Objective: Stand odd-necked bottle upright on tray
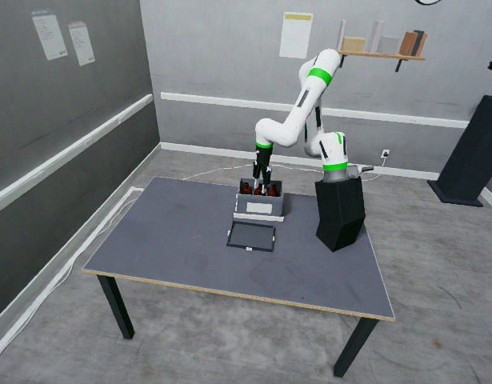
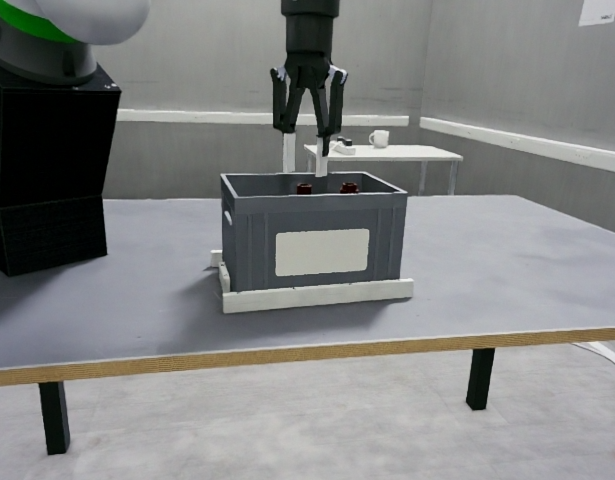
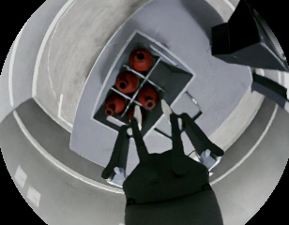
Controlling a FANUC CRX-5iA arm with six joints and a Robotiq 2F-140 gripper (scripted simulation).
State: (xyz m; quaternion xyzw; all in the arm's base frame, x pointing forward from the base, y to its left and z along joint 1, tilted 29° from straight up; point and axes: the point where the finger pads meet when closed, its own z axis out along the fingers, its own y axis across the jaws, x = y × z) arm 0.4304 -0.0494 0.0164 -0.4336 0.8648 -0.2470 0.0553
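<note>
Now: the grey crate 40 mm to the right of my hand and 130 mm below it. The rest, counted from my hand: dark tray 20 mm ahead, 220 mm to the left, 200 mm below.
</note>
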